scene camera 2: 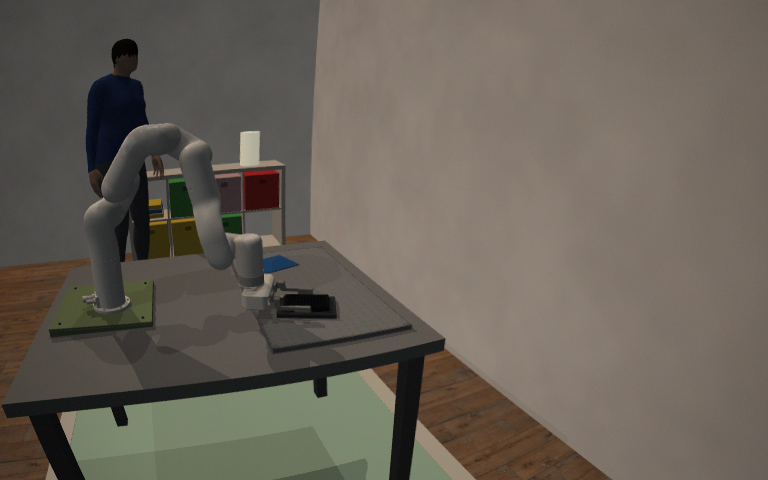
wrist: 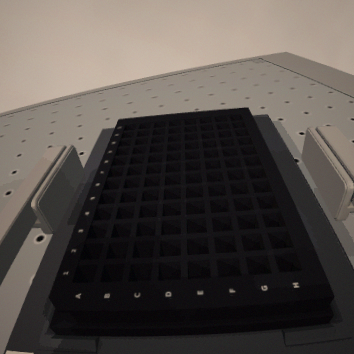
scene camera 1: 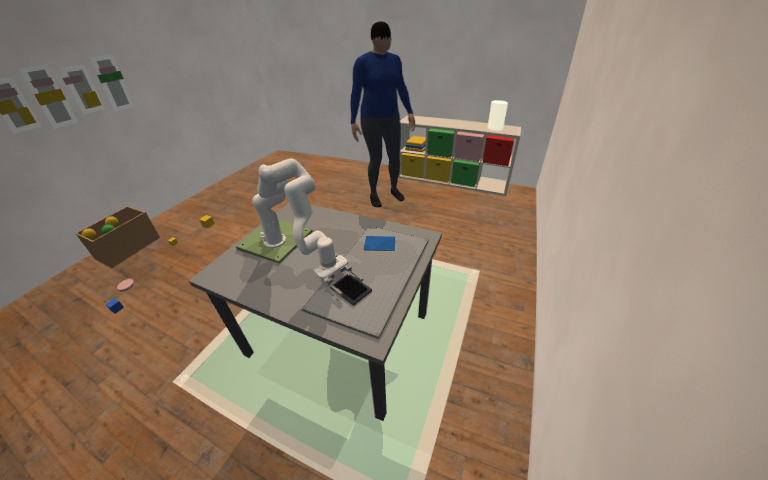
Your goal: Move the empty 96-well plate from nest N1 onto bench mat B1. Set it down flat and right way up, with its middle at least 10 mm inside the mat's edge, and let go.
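Frame: origin at the arm's base, x ahead, y left, z up, level; metres.
Seen in the pictures: hand, its tool point: (scene camera 2: pixel 304 300) (wrist: pixel 186 177) (scene camera 1: pixel 349 285); arm's base, origin of its link: (scene camera 2: pixel 112 305) (scene camera 1: pixel 275 241).
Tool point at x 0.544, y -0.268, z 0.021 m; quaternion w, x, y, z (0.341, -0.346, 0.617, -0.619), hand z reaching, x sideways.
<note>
Pixels of each thing's top centre, then the offset from my tool point to it. Level surfaces: height alone.
- black 96-well plate, centre of its top: (wrist: pixel 182 171) (scene camera 2: pixel 306 300) (scene camera 1: pixel 350 285) dz -0.001, dx +0.007, dy -0.002 m
- dark grey nest N1, centre of its top: (wrist: pixel 185 190) (scene camera 2: pixel 306 304) (scene camera 1: pixel 350 287) dz -0.013, dx +0.006, dy -0.002 m
- blue bench mat B1, height of its surface: dz -0.026 m
- perforated board, height of its surface: dz -0.027 m
- grey table, height of its surface: dz -0.040 m
The black 96-well plate (scene camera 1: pixel 352 288) (scene camera 2: pixel 307 302) (wrist: pixel 185 210) lies flat and right way up in the dark grey nest N1 (scene camera 2: pixel 308 314) (wrist: pixel 272 136). Its wells look empty. My gripper (scene camera 1: pixel 347 282) (scene camera 2: pixel 305 300) (wrist: pixel 194 181) is partly open, with one finger beside each long side of the plate. In the wrist view a gap shows between each finger pad and the plate, so nothing is held. The blue bench mat B1 (scene camera 1: pixel 379 243) (scene camera 2: pixel 279 263) lies farther back on the perforated board; part of it is hidden by the arm in scene camera 2.
The perforated board (scene camera 1: pixel 390 283) (scene camera 2: pixel 362 316) carries the nest and the mat on the grey table (scene camera 1: pixel 266 300) (scene camera 2: pixel 198 350). The arm's green base plate (scene camera 1: pixel 254 249) (scene camera 2: pixel 73 319) is on the table's other side. A person (scene camera 1: pixel 380 84) (scene camera 2: pixel 116 124) stands behind the table.
</note>
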